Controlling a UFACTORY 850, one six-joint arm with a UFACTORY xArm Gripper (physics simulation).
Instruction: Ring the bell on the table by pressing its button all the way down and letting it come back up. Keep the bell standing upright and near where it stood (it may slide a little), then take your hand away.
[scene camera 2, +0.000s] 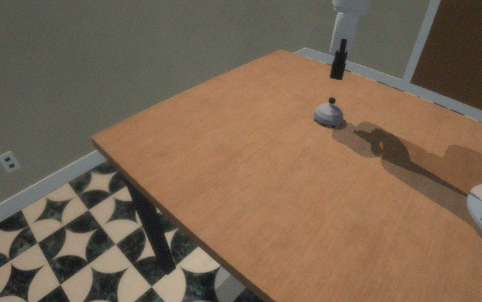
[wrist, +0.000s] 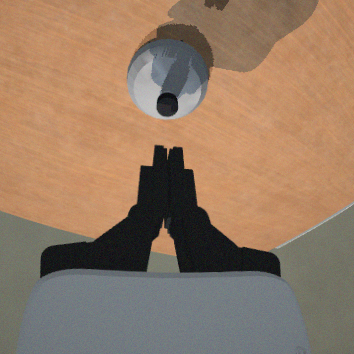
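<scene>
A grey domed bell (scene camera 2: 328, 115) (wrist: 155, 70) stands upright on the wooden table (scene camera 2: 200, 150) (wrist: 65, 125). Its black button (scene camera 2: 332, 100) (wrist: 167, 104) stands up from the top of the dome, with nothing touching it. My gripper (scene camera 2: 336, 78) (wrist: 164, 162) is shut with nothing between its fingers. It hangs in the air above the bell, with a clear gap between its fingertips and the button in the scene view. In the wrist view the fingertips show below the bell's outline, apart from it.
The arm's shadow (scene camera 2: 395, 147) (wrist: 250, 35) falls on the table beside the bell. Part of a white rounded object (scene camera 2: 476, 205) shows at the right edge of the scene view. A grey wall (scene camera 2: 125, 60) and a brown door (scene camera 2: 455, 55) stand behind the table.
</scene>
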